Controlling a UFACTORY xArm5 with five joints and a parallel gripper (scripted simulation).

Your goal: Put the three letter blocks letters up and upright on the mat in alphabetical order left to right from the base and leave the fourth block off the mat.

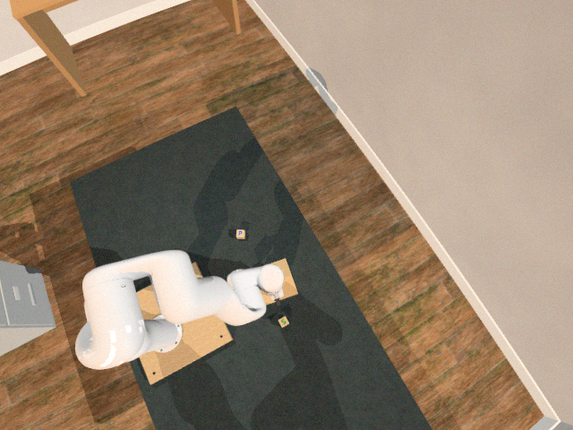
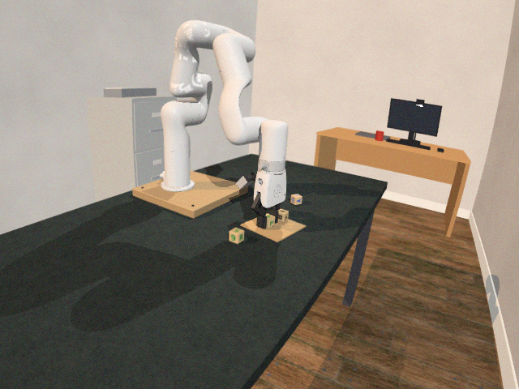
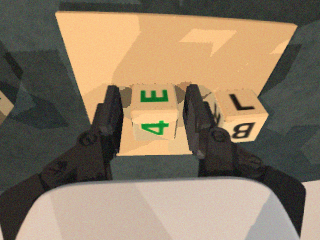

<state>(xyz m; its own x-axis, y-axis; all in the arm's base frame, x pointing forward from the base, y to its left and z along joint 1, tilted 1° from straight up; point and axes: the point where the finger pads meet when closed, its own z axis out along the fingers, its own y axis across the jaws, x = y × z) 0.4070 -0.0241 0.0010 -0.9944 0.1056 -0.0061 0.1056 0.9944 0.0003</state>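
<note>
My gripper is now 20 mm above the tan mat, 10 mm to the right of it and 10 mm short of it. The rest, counted from my hand: green-lettered block 130 mm to the right, 20 mm behind, 10 mm below.
</note>
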